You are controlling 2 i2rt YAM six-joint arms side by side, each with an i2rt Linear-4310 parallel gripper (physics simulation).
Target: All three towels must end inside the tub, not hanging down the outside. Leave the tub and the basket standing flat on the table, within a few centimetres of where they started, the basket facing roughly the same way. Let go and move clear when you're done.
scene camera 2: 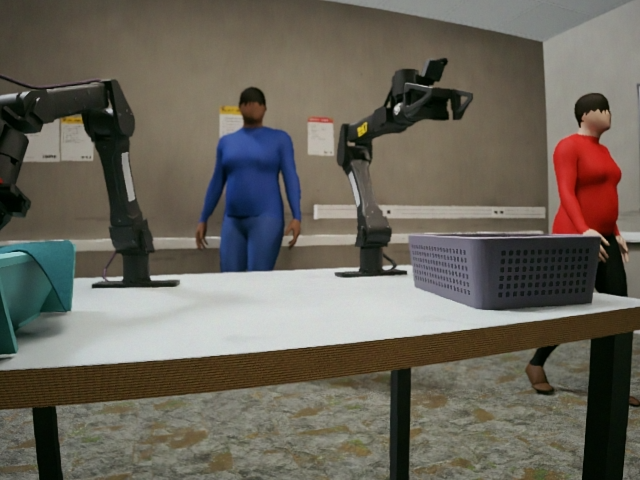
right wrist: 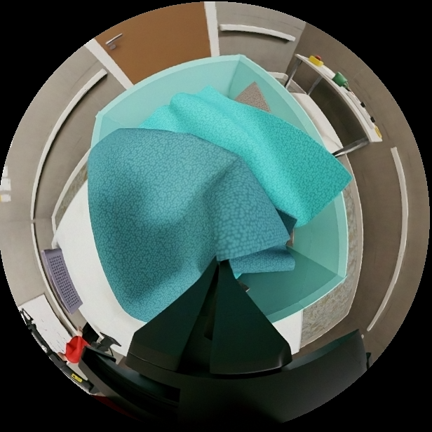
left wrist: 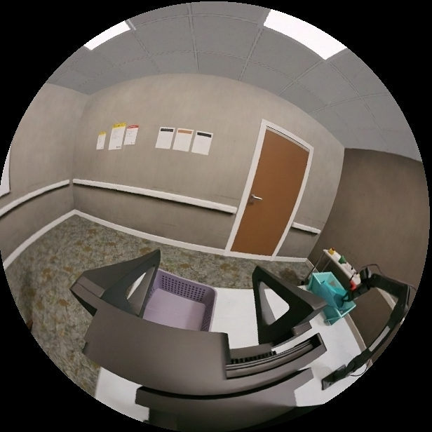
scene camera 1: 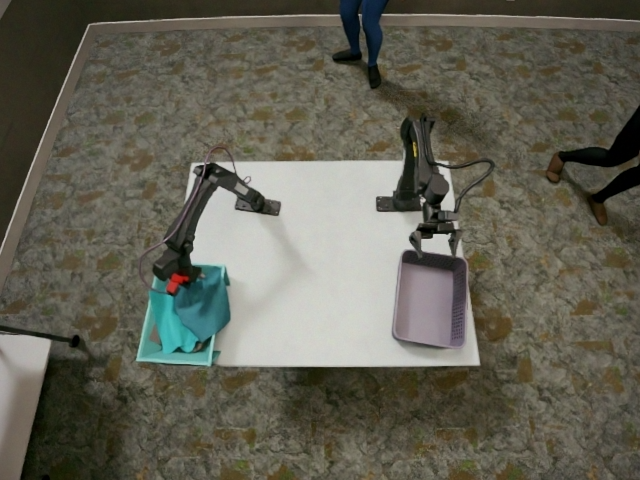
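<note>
The teal tub point(scene camera 1: 175, 361) point(scene camera 2: 31, 294) point(right wrist: 210, 75) stands at the table's left end in scene camera 1. My right gripper point(scene camera 1: 200, 275) point(right wrist: 222, 259) is shut on a corner of the dark teal towel point(scene camera 1: 204, 310) point(right wrist: 155, 210), which spreads over one side of the tub and past its rim. The bright turquoise towel point(scene camera 1: 173, 322) point(right wrist: 280, 155) lies bunched inside the tub. Part of a brown towel point(scene camera 1: 155, 334) point(right wrist: 255, 95) shows beneath it. The lilac basket point(scene camera 1: 426, 304) point(scene camera 2: 542, 273) point(left wrist: 175, 307) stands upright at the right. My left gripper point(scene camera 1: 437, 253) point(scene camera 2: 439, 111) point(left wrist: 209, 264) is open above the basket's back edge.
The white table point(scene camera 1: 310, 310) point(scene camera 2: 232, 320) carries both arm bases along its back. A person in blue point(scene camera 1: 364, 31) point(scene camera 2: 253, 175) stands behind it, and one in red point(scene camera 2: 584, 175) stands to the right. A side table point(scene camera 1: 23, 392) is at the lower left.
</note>
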